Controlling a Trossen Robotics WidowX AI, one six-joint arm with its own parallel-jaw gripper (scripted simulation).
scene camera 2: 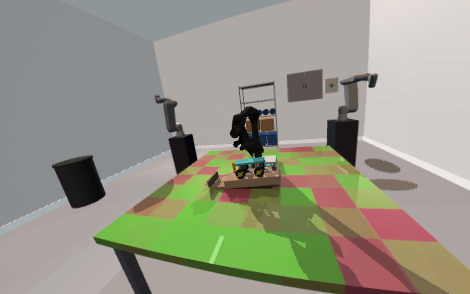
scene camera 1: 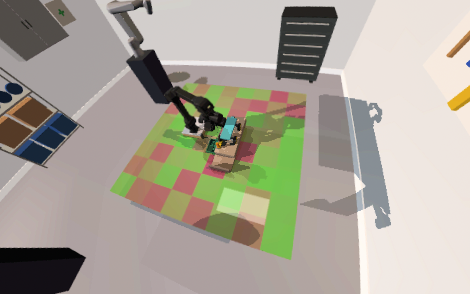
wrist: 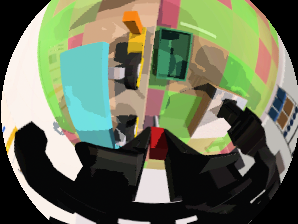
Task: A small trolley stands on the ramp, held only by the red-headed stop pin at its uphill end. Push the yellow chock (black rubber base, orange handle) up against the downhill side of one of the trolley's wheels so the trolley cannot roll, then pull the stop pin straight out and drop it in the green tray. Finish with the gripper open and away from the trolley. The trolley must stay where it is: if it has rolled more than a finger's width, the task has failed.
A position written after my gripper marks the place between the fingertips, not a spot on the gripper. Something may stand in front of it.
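Observation:
My gripper [wrist: 156, 130] is holding a red-headed stop pin. A brown ramp [scene camera 2: 270, 177] is visible; the wrist view shows the ramp [wrist: 122, 101] as well. A green tray [wrist: 173, 52] is also visible.

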